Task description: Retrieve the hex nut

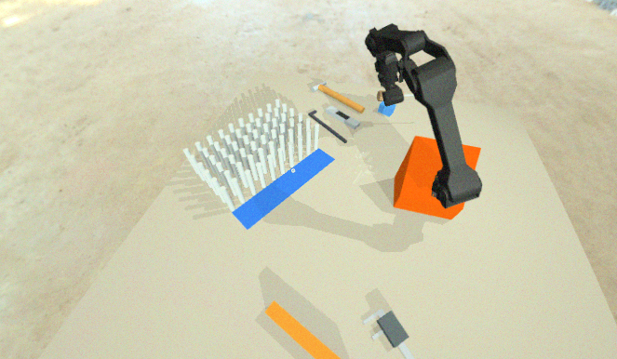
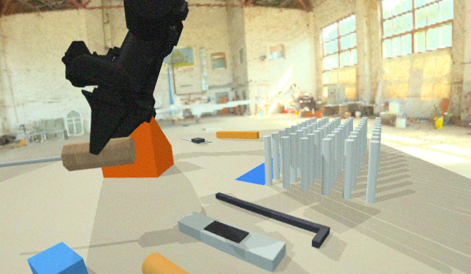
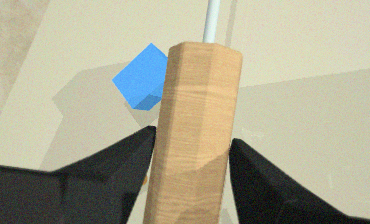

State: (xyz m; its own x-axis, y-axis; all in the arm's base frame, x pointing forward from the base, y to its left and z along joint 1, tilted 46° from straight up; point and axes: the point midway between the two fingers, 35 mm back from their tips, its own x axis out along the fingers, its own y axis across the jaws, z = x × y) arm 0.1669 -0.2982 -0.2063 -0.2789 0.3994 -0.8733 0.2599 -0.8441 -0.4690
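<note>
My gripper tip is now 20 mm past the blue cube, 90 mm to the left of it and 120 mm above it. Round my gripper tip: orange bar: 140 mm ahead, 790 mm to the left, 120 mm below; then blue taped strip: 300 mm ahead, 380 mm to the left, 130 mm below; then grey block: 160 mm ahead, 120 mm below.
</note>
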